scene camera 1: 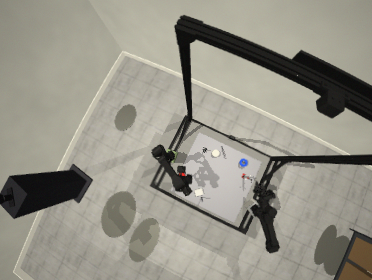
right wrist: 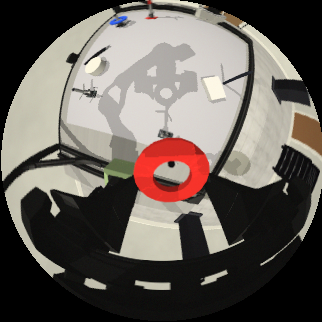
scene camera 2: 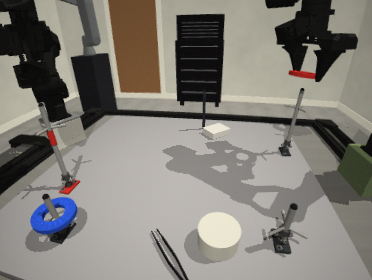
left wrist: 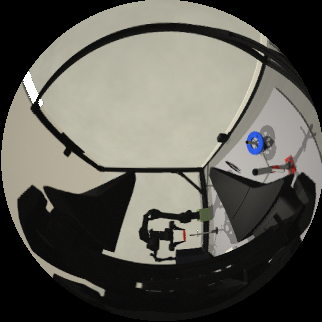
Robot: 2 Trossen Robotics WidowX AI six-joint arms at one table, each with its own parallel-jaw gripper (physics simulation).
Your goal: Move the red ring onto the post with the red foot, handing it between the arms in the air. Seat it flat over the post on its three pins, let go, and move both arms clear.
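Frame: origin at the left arm's base, x up, y right, z ahead, level; millimetres.
Seen in the pictures: left gripper, fingertip midpoint: [scene camera 1: 258, 182] [scene camera 2: 16, 36] [left wrist: 172, 172]; right gripper, fingertip midpoint: [right wrist: 170, 176] [scene camera 2: 306, 78] [left wrist: 185, 234]; left arm's base at its link origin: [scene camera 1: 255, 208] [scene camera 2: 58, 117]; right arm's base at its link origin: [scene camera 1: 170, 155] [left wrist: 197, 214].
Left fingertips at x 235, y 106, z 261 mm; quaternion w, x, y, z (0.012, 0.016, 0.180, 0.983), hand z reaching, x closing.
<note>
Pixels of each thing's top centre, then the offset from my left fingertips to it. "pt": a spot on its surface instead.
- red ring at its top centre: [right wrist: 172, 179] [scene camera 2: 304, 71] [left wrist: 182, 235] dx -89, dy -442, dz +351 mm
- black-footed post at a spot on its surface: [scene camera 2: 295, 120] pt dx -212, dy -440, dz +356 mm
- post with the red foot, surface spot: [left wrist: 275, 169] pt dx -162, dy -3, dz -12 mm
- blue ring at its top centre: [scene camera 2: 53, 212] [left wrist: 253, 142] [scene camera 1: 243, 162] dx -258, dy +62, dz +116 mm
- white cylinder at its top centre: [scene camera 2: 219, 228] [right wrist: 92, 64] dx -274, dy -88, dz +333 mm
- short post at a spot on its surface: [scene camera 2: 289, 220] pt dx -248, dy -139, dz +417 mm
- white block at its top centre: [scene camera 2: 216, 128] [right wrist: 214, 87] dx -289, dy -424, dz +135 mm
- thin dark post at its top centre: [scene camera 2: 204, 88] dx -169, dy -431, dz +80 mm
The red ring [scene camera 2: 302, 75] [left wrist: 184, 235] [right wrist: 144, 172] is held in the air, roughly flat, above the tip of a black-footed post [scene camera 2: 295, 120]; that tip shows through its hole in the right wrist view. My right gripper [scene camera 2: 308, 76] is shut on it, one finger at each side. The post with the red foot [scene camera 2: 59, 159] [left wrist: 275, 169] stands upright at the left in scene camera 2, with a red band, thin pins near its upper part, and no ring on it. My left gripper [left wrist: 172, 172] is open and empty, raised beyond the table edge near that post, facing the right arm.
A blue ring [scene camera 2: 70, 207] [left wrist: 252, 136] [scene camera 1: 243, 163] sits on a short post beside the red-footed one. A white cylinder [scene camera 2: 219, 235], black tweezers [scene camera 2: 167, 252], another short post [scene camera 2: 289, 220], a white block [scene camera 2: 216, 131] and a thin dark post [scene camera 2: 204, 110] stand or lie on the table.
</note>
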